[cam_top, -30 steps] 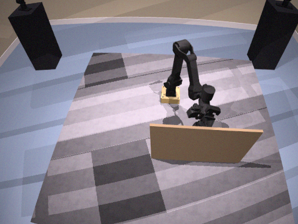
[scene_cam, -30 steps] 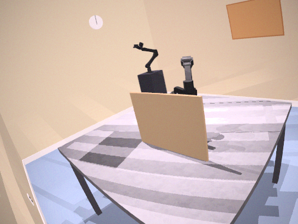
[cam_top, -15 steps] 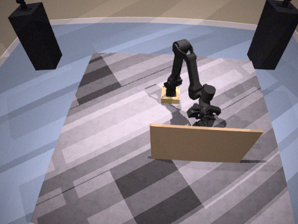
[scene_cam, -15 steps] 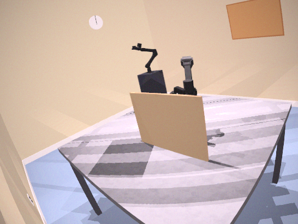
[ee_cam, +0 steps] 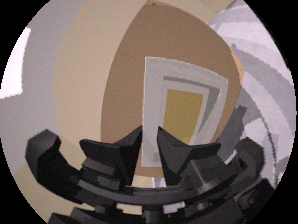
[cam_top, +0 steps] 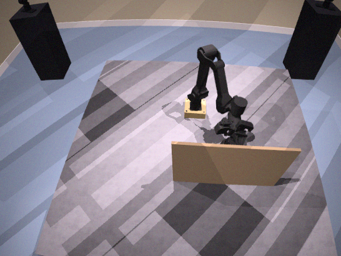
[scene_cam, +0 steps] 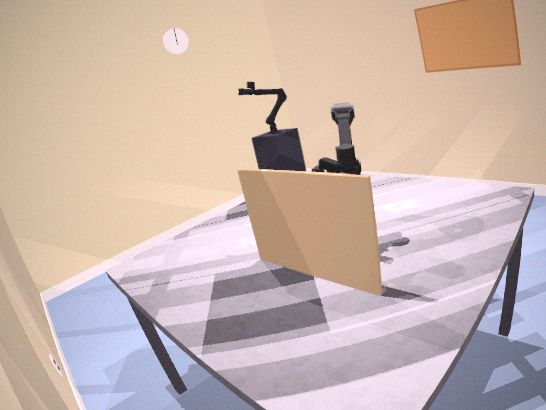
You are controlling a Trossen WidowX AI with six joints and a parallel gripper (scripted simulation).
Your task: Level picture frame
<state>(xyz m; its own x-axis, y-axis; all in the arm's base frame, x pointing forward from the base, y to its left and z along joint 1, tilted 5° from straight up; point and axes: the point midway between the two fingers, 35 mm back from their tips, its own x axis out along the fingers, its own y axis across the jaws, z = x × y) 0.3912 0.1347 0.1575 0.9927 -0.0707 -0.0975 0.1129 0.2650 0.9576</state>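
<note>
Now: the picture frame 5 cm below my gripper tip and 2 cm to the right of it. From my gripper tip the other things lie so: tan wall panel 7 cm below, 2 cm to the right, 2 cm ahead.
</note>
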